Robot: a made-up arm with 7 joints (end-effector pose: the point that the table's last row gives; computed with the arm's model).
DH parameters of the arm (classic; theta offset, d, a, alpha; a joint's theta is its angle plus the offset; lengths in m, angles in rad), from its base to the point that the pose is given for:
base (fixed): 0.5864 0 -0.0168 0
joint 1: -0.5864 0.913 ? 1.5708
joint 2: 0 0.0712 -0.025 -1.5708
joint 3: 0 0.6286 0.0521 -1.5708
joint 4: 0 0.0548 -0.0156 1.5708
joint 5: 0 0.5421 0.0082 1.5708
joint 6: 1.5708 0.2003 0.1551 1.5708
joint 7: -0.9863 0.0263 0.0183 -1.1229
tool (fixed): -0.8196 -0.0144 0 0
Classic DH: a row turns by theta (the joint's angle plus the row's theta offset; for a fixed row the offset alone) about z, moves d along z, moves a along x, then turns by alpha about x.
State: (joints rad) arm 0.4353 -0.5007 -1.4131 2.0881 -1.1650 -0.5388 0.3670
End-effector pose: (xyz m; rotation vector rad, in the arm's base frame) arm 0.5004 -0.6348 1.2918 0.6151 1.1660 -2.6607
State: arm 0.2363 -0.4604 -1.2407 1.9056 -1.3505 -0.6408 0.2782
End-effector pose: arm 0.5441 -0.6905 1.3695 0.5114 1.1054 -2.7313
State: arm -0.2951 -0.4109 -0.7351 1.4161 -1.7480 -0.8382 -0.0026
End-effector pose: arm 0.5828 -0.7523 1.6055 0.5541 0.8431 -2.8615
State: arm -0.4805 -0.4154 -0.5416 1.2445 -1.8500 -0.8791 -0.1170
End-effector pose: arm 0.5681 -0.7524 1.6846 0.6716 0.7761 -2.8626
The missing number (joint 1, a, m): 0.0284
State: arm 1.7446 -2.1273 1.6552 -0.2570 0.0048 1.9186 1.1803
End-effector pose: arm 0.1383 0.8959 0.2364 3.0175 0.5018 0.0383
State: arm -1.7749 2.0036 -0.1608 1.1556 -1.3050 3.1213 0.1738
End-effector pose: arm 0.0831 0.9593 0.7841 -2.8413 0.9936 -0.6290
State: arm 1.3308 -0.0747 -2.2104 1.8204 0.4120 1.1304 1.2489
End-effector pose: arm 0.3648 -0.6239 1.4932 2.0899 -1.1318 -0.1738
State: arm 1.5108 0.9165 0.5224 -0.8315 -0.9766 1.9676 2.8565
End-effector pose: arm 0.2102 -0.8939 0.9831 0.6439 0.7006 -0.6793
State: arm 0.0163 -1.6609 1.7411 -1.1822 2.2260 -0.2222 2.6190
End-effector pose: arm 1.0401 -0.6471 0.9897 -0.6501 -1.0940 -0.7792
